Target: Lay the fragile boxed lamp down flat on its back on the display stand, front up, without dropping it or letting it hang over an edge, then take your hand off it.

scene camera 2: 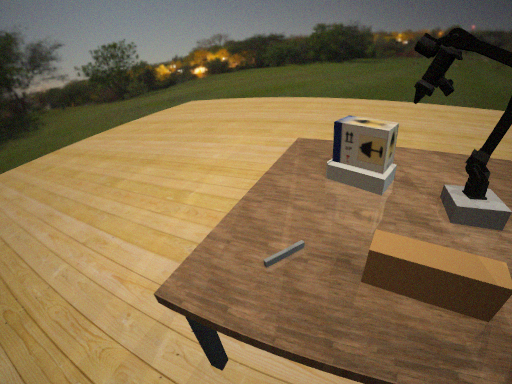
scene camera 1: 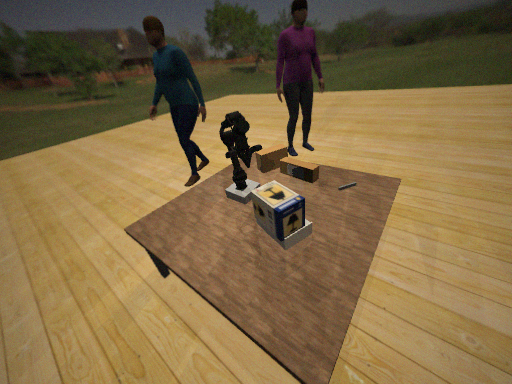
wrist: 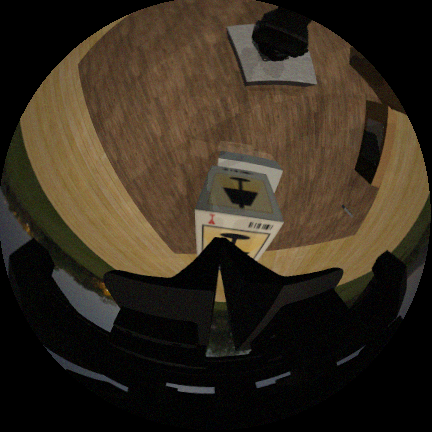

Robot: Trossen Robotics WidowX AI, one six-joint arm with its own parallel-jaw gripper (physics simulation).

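Seen in the pictures: gripper, fingertip midpoint: (scene camera 2: 414, 103) (scene camera 1: 248, 167) (wrist: 218, 242); arm's base, origin of the base link: (scene camera 2: 474, 195) (scene camera 1: 241, 187) (wrist: 270, 48).
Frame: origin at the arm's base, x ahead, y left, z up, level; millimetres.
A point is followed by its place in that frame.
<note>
The boxed lamp (scene camera 1: 278, 210) {y -349, x 440, z 178 mm} (scene camera 2: 352, 150) {y -187, x 440, z 71 mm} (wrist: 237, 197) {y -193, x 279, z 132 mm} rests on the light grey display stand (scene camera 1: 298, 238) {y -276, x 500, z -39 mm} (scene camera 2: 355, 177) {y -128, x 424, z -22 mm} (wrist: 250, 160) {y -151, x 276, z -16 mm}. A white-bordered yellow panel with a dark lamp picture faces up. The blue face with another lamp picture is on a side, toward scene camera 1. In scene camera 2, the side lamp picture lies sideways beside two upright arrows. A strip of stand shows beyond the box. My gripper (scene camera 1: 249, 165) {y -189, x 215, z 271 mm} (scene camera 2: 417, 101) {y -189, x 215, z 271 mm} (wrist: 218, 242) {y -189, x 215, z 271 mm} is shut and empty, pointing down, above and to the arm's side of the box, apart from it. The box's underside is hidden.
The arm's grey base block (scene camera 1: 239, 195) {y -78, x 31, z -11 mm} (scene camera 2: 475, 215) {y 95, x 35, z -22 mm} (wrist: 277, 72) {y -12, x 68, z -3 mm} is on the brown table (scene camera 1: 210, 235) {y -407, x 34, z -66 mm} (scene camera 2: 230, 280) {y 411, x 761, z -66 mm} (wrist: 150, 100) {y -347, x -15, z -66 mm}. Brown boxes (scene camera 1: 299, 170) {y 320, x 307, z 8 mm} (scene camera 2: 435, 275) {y 408, x 295, z 25 mm} and a small grey bar (scene camera 1: 347, 186) {y 291, x 642, z -52 mm} (scene camera 2: 284, 253) {y 307, x 641, z -47 mm} (wrist: 347, 210) {y 288, x 626, z -45 mm} lie on it. Two people (scene camera 1: 175, 80) (scene camera 1: 298, 55) stand beyond the table.
</note>
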